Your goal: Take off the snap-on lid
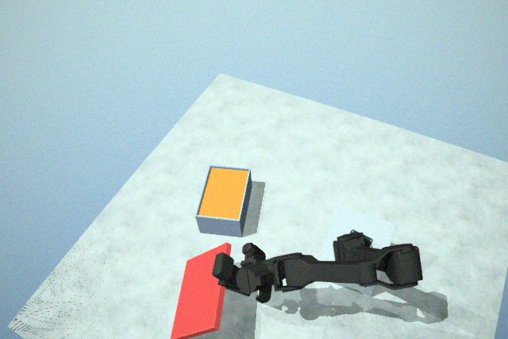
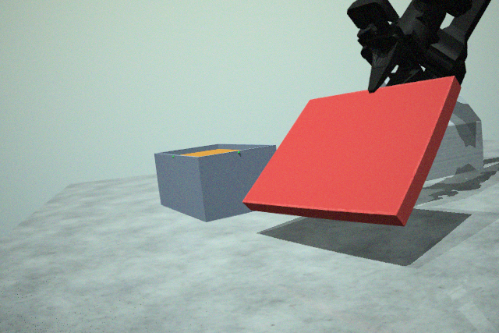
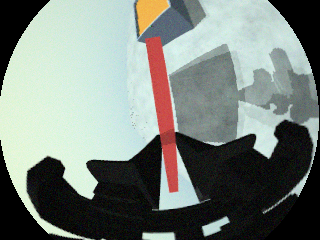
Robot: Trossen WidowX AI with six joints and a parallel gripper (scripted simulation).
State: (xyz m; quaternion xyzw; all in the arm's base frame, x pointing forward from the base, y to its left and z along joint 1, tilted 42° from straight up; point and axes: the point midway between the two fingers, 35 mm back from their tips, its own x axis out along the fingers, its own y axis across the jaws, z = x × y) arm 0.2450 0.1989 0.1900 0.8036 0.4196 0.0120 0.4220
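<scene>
Now: the red lid 60 mm ahead of my gripper tip, 50 mm below it and 30 mm to the left of it. Round my gripper tip: blue-grey storage box (290 mm to the right, 190 mm ahead, 110 mm below).
</scene>
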